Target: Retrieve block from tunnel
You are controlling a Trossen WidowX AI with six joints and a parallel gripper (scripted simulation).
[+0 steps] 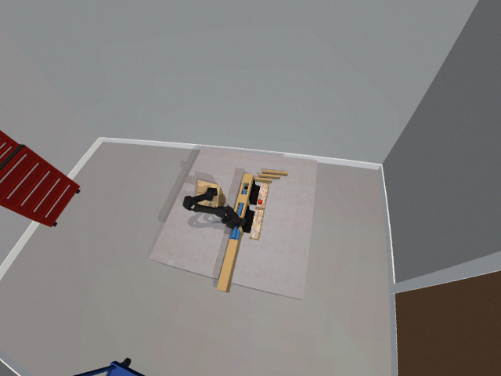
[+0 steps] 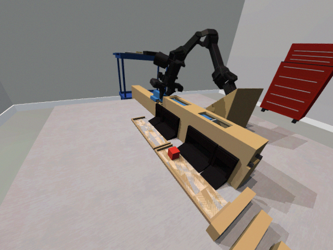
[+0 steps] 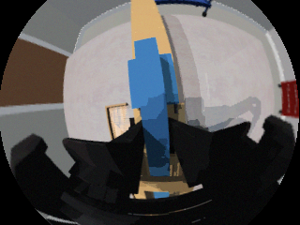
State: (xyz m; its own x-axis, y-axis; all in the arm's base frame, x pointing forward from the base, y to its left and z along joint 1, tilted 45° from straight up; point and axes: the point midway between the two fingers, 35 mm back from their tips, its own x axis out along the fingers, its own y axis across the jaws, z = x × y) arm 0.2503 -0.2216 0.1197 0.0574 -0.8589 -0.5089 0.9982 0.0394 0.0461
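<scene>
Now: gripper tip 50 mm to the right of the tan covered tunnel, 50 mm above it and 20 mm short of it.
</scene>
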